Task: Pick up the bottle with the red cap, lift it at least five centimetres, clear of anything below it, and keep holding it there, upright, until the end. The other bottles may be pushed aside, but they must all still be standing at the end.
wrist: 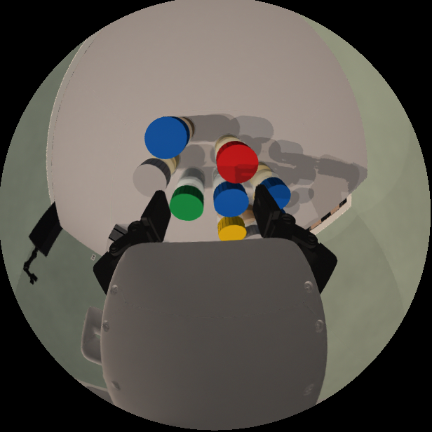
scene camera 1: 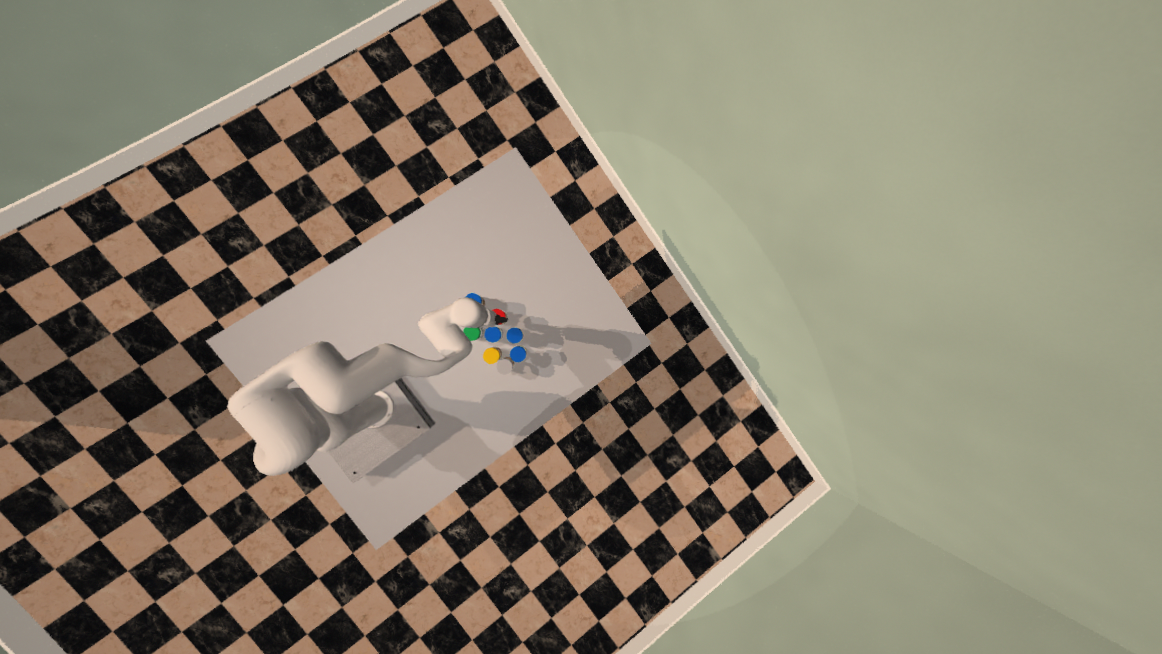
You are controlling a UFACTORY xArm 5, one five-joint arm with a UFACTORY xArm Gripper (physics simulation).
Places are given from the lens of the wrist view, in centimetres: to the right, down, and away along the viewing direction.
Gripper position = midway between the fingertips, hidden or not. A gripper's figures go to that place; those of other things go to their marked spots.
my gripper [wrist: 210, 199]: 0, -1, 12
blue-capped bottle [wrist: 264, 174]: 9, -7, 21
red-capped bottle [wrist: 236, 162]: 3, -6, 16
The marked spots on the red-capped bottle and the blue-capped bottle are 8 cm apart.
